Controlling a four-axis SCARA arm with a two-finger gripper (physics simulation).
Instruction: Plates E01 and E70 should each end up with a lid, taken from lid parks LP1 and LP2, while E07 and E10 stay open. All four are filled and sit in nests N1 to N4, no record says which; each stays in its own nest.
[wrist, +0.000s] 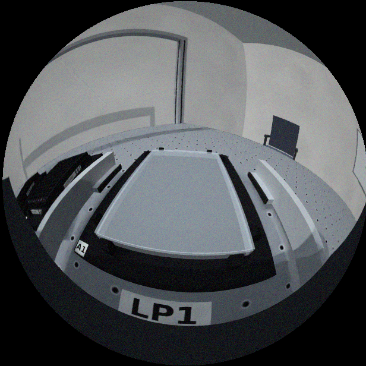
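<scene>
A pale, translucent lid (172, 200) lies flat on the black lid park LP1 (175, 274), whose LP1 label (165, 308) shows below it. My gripper (183, 160) is open and low at the park. One finger stands to the left of the lid and one to the right, with a gap on each side. Nothing is between the pads in contact. A dark plate (59, 176) shows partly at the far left, behind the left finger; its label is too small to read. I cannot tell which nest or plate that is. LP2 does not show.
A perforated grey table (320, 200) extends behind and to the right of the park. A small A1 tag (81, 248) is on the park's near left corner. A dark chair (285, 135) stands beyond the table at the back right, near the walls.
</scene>
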